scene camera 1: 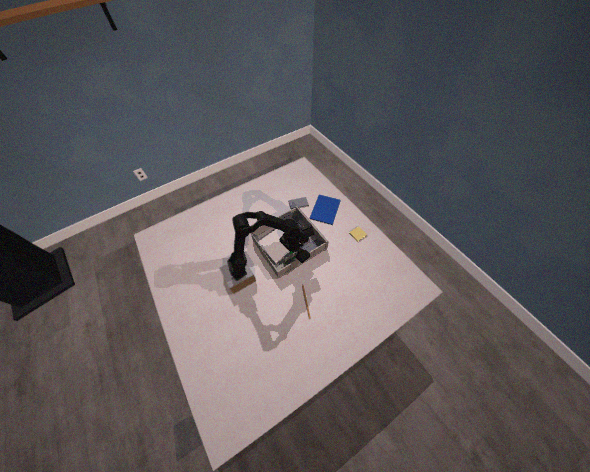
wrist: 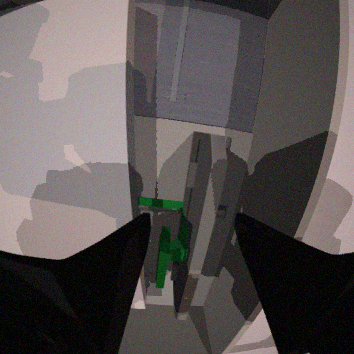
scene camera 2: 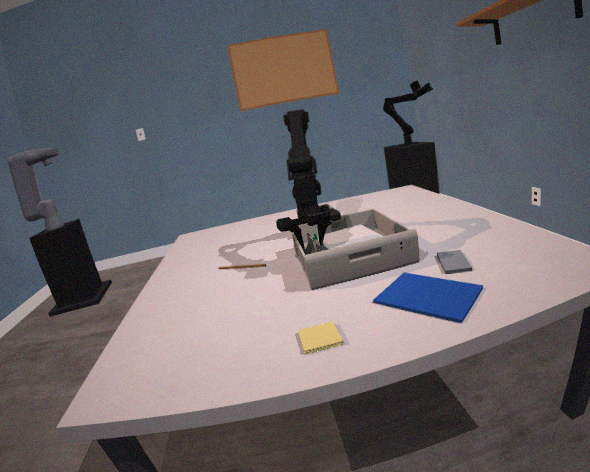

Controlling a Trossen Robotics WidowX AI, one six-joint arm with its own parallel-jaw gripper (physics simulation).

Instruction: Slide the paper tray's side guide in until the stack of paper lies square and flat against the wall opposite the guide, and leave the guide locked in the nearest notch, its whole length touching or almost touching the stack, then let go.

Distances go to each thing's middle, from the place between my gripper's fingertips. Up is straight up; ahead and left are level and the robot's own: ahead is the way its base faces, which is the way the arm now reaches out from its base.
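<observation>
From my hand, the yellow sticky pad [scene camera 2: 324, 336] is 39 cm ahead of it, 12 cm to the right of it and 4 cm below it, while the blue book [scene camera 2: 451, 300] is 38 cm ahead of it, 14 cm to the left of it and 4 cm below it. The white paper stack [scene camera 2: 359, 233] is 13 cm to the left of my hand, 2 cm ahead of it and 2 cm below it. As for the side guide [wrist: 207, 165], my hand is 1 cm past it and 1 cm to the right of it. Going by their middles, the side guide is the nearest to my hand of the things named here.
</observation>
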